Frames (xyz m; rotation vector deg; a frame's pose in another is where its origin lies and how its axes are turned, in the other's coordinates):
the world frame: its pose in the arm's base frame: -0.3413 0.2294 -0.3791 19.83 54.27 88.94
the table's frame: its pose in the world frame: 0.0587 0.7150 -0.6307 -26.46 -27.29 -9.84
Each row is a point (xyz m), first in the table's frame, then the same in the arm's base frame.
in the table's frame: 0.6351 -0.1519 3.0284
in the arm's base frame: -0.0649 0.5273 2.5486
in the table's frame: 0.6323 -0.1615 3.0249
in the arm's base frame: -0.0575 0.5232 2.5421
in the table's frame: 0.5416 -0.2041 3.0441
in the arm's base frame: -0.0264 0.4261 2.5462
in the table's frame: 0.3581 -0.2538 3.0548
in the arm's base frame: -0.0066 0.2369 2.5397
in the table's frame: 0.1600 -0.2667 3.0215
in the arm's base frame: -0.0376 0.0413 2.5034
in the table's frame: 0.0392 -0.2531 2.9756
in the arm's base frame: -0.0847 -0.0732 2.4641
